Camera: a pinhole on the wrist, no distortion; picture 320 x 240 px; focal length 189.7 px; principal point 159.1 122.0 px. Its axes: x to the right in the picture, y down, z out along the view. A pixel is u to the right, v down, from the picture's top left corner.
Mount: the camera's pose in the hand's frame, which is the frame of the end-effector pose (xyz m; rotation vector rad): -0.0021 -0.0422 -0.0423 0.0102 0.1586 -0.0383
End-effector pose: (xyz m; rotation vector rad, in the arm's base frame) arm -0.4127 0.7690 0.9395 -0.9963 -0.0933 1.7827
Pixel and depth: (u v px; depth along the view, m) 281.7 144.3 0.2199
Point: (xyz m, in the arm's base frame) -0.5142 0.9780 0.9504
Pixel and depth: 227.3 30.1 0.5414
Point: -0.5080 1.3004 1.2422
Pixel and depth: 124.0 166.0 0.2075
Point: -0.5270 0.8261 1.0504
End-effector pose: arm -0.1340 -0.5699 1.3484 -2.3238 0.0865 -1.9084
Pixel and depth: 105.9 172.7 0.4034
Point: 0.2266 -0.6029 1.2237
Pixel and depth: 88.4 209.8 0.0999
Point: -0.0768 -0.5670 1.3153
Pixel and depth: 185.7 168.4 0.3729
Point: 0.2015 -0.6048 1.3909
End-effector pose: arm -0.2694 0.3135 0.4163 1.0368 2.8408 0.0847
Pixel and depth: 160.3 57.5 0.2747
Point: -0.3589 0.2353 0.1738
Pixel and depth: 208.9 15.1 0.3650
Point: -0.5020 0.2131 0.0810
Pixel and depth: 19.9 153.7 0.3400
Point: -0.0682 0.2085 0.1049
